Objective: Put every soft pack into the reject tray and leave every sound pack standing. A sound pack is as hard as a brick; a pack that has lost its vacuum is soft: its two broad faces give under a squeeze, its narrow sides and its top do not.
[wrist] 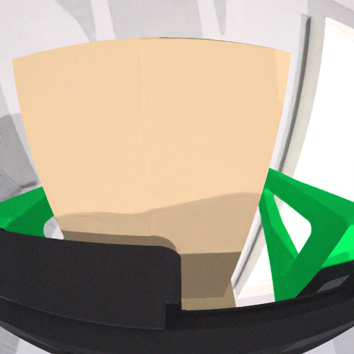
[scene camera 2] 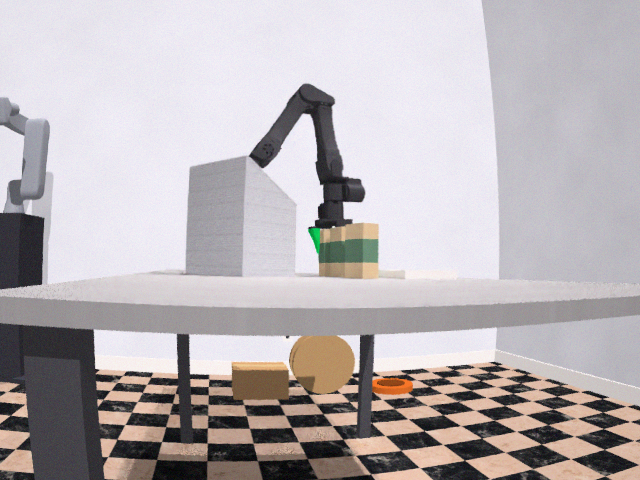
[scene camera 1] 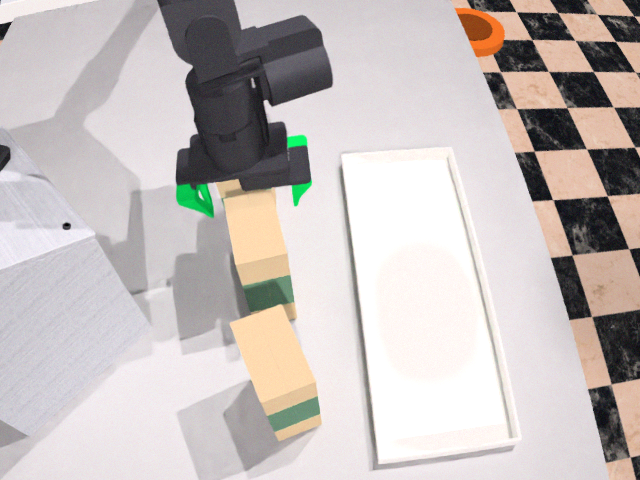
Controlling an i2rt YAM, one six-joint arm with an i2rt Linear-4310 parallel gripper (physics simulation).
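Pixels of known places: arm's base, origin of its link: (scene camera 2: 242, 185).
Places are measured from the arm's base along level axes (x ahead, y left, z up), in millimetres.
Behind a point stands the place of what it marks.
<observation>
Three tan packs with green bands stand upright in a row. The front pack (scene camera 1: 276, 356) {x 324, y -79, z -107 mm} (scene camera 2: 361, 250) {x 312, y -116, z -176 mm} is nearest scene camera 1. The middle pack (scene camera 1: 258, 235) {x 293, y 44, z -107 mm} (scene camera 2: 337, 253) {x 268, y 34, z -180 mm} (wrist: 150, 125) fills much of the wrist view. The back pack (scene camera 1: 228, 189) {x 247, y 120, z -133 mm} (scene camera 2: 324, 253) {x 239, y 119, z -179 mm} is mostly hidden under my wrist in scene view 1. My gripper (scene camera 1: 253, 209) {x 268, y 129, z -177 mm} (scene camera 2: 334, 251) {x 268, y 129, z -177 mm} (wrist: 176, 174) is open, its green fingers astride the row at the middle pack's back part, one on each broad side. The left fingertip is hidden in the wrist view. The white reject tray (scene camera 1: 483, 273) {x 537, y 80, z -225 mm} (scene camera 2: 431, 274) {x 493, y -131, z -234 mm} (wrist: 311, 85) lies to the right; no pack lies in it.
A large grey block (scene camera 1: 67, 330) {x 102, y -59, z -137 mm} (scene camera 2: 217, 222) {x -52, y -93, z -112 mm} stands left of the packs. Another robot arm (scene camera 2: 35, 160) stands at the far left of scene view 2. An orange ring (scene camera 1: 496, 40) (scene camera 2: 392, 391), a brown box (scene camera 2: 260, 383) and a round tan disc (scene camera 2: 325, 361) are on the floor.
</observation>
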